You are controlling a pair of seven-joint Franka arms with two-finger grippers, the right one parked.
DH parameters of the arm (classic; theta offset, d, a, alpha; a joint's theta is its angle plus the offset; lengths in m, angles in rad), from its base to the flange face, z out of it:
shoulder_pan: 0 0.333 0 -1.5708
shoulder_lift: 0 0 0 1.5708
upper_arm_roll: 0 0.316 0.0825 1.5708
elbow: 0 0 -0.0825 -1.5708
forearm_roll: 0 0.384 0 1.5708
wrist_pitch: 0 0 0.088 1.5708
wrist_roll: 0 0.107 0 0
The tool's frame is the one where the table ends.
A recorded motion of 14 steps. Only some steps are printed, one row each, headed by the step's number.
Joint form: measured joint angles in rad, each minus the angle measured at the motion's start. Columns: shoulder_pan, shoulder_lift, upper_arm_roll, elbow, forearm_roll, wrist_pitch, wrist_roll.
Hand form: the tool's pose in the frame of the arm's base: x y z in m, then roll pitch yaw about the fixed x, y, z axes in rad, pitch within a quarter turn. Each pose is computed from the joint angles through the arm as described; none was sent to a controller.
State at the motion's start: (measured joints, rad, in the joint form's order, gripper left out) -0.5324 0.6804 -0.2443 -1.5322 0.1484 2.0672 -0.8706
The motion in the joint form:
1: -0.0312 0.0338 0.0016 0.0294 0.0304 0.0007 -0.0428
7: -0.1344 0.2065 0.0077 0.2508 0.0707 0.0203 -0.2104
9: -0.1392 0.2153 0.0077 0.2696 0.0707 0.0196 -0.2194
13: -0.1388 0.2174 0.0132 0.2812 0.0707 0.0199 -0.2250
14: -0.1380 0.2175 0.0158 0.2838 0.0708 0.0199 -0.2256
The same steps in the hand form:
1: 0.5086 -0.4789 0.2440 -3.0502 0.0869 0.0628
7: 0.5001 -0.5487 0.2183 -3.0917 0.0254 0.1436
9: 0.5010 -0.5529 0.2201 -3.0997 0.0209 0.1510
13: 0.5059 -0.5519 0.2232 -3.1049 0.0124 0.1625
14: 0.5079 -0.5508 0.2241 -3.1055 0.0094 0.1659

